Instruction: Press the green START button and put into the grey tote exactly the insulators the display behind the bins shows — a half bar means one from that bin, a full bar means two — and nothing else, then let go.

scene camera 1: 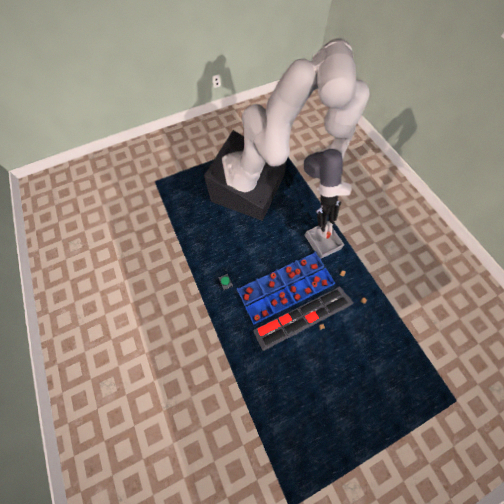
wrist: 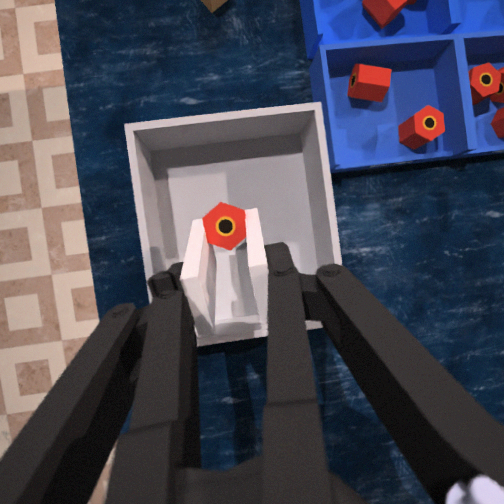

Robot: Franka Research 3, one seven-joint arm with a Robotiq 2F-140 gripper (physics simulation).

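My gripper [wrist: 225, 235] is shut on a red hexagonal insulator [wrist: 224, 226] and holds it over the inside of the grey tote [wrist: 232, 210]. The tote floor looks empty below it. In the scene view the gripper [scene camera 1: 327, 231] hangs just above the tote [scene camera 1: 325, 242], right of the blue bins [scene camera 1: 286, 289]. The bins hold several red insulators. The display [scene camera 1: 303, 318] behind the bins shows one long red bar [scene camera 1: 268, 327] and two short red bars [scene camera 1: 285, 319] [scene camera 1: 311, 316]. The green START button [scene camera 1: 225, 281] sits left of the bins.
Three small brown blocks [scene camera 1: 343, 273] [scene camera 1: 364, 300] [scene camera 1: 322, 327] lie on the dark blue mat right of the bins and display. The robot base [scene camera 1: 245, 180] stands at the mat's far end. Nearest bin compartments [wrist: 395, 100] lie just right of the tote.
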